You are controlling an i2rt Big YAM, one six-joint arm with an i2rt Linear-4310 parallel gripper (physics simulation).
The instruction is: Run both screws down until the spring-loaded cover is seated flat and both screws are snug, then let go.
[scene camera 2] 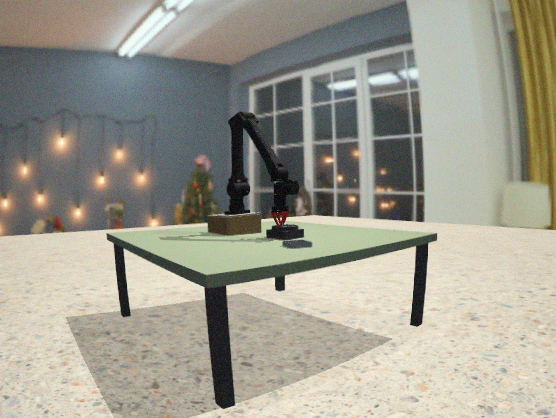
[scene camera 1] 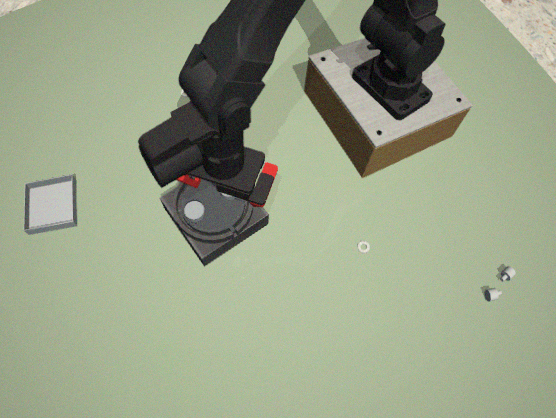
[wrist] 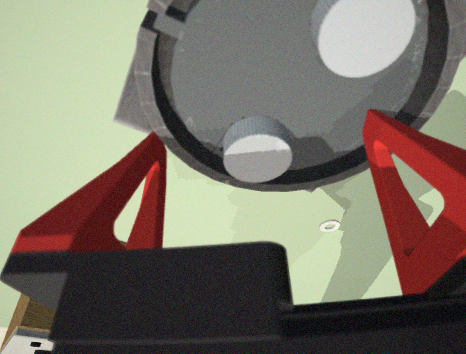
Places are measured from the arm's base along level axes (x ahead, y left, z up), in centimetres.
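Pixels of known places: gripper, fingertip midpoint: (scene camera 2: pixel 280 226) (scene camera 1: pixel 226 193) (wrist: pixel 262 130); arm's base, origin of the base link: (scene camera 2: pixel 237 213) (scene camera 1: pixel 391 87).
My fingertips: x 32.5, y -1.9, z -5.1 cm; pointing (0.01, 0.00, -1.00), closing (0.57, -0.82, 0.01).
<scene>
For each thing: its top centre in the pictures, then the offset to it from my fingertips.
- dark square housing, middle of its top: (wrist: pixel 298 93) (scene camera 1: pixel 212 201) (scene camera 2: pixel 285 225) dz +0.6, dx +2.7, dy +0.0 cm
- round grey cover, middle of its top: (wrist: pixel 298 90) (scene camera 1: pixel 212 202) dz +0.4, dx +2.7, dy +0.0 cm
- shallow grey tray, middle of its top: (scene camera 1: pixel 48 202) (scene camera 2: pixel 297 241) dz -3.0, dx +25.0, dy -18.4 cm
A dark square housing (scene camera 1: pixel 206 252) (scene camera 2: pixel 285 235) (wrist: pixel 131 105) holds the round grey cover (scene camera 1: pixel 215 222) (wrist: pixel 240 75) inside its raised ring. Two pale-topped screws stand in the cover: one screw (scene camera 1: pixel 194 210) (wrist: pixel 367 37) is away from the fingers, and the other screw (scene camera 1: pixel 226 195) (wrist: pixel 257 155) is partly hidden under the gripper in scene camera 1. My gripper (scene camera 1: pixel 225 192) (scene camera 2: pixel 281 225) (wrist: pixel 262 130) is open and empty, its red fingertips low over the housing, on either side of this second screw in the wrist view. Whether the cover is flat cannot be told.
A shallow grey tray (scene camera 1: pixel 50 230) (scene camera 2: pixel 297 244) lies left of the housing in scene camera 1. A white washer (scene camera 1: pixel 364 251) (wrist: pixel 322 228) and two small parts (scene camera 1: pixel 508 273) (scene camera 1: pixel 492 295) lie to the right. The arm stands on a wooden block (scene camera 1: pixel 335 112) (scene camera 2: pixel 235 225) (wrist: pixel 36 314).
</scene>
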